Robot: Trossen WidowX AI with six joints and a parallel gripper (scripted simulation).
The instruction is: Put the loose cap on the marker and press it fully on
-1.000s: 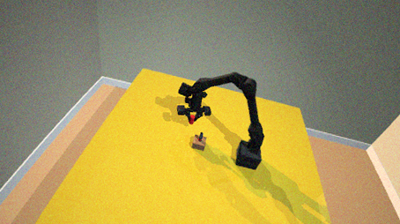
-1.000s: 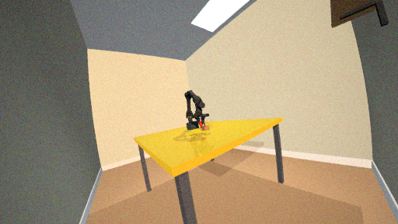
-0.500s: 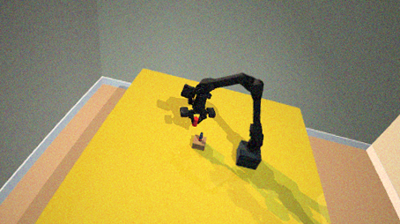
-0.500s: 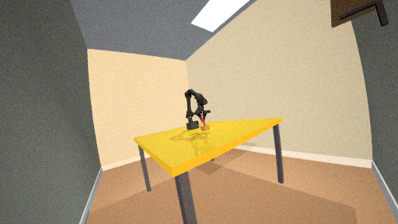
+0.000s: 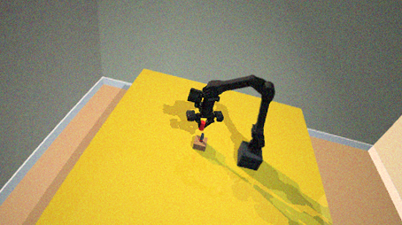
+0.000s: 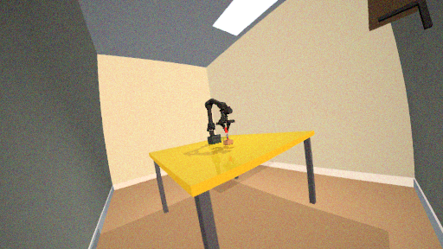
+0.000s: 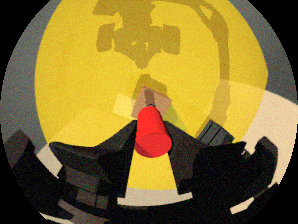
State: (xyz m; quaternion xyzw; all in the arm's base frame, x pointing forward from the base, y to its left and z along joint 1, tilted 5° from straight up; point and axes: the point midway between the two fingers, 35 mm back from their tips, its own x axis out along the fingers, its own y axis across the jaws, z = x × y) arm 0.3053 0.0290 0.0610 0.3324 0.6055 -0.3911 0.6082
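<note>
Right now the holder block is 11 cm below my gripper tip, 2 cm behind it and 1 cm to the left of it. Round my gripper tip: marker cap (1 cm above).
</note>
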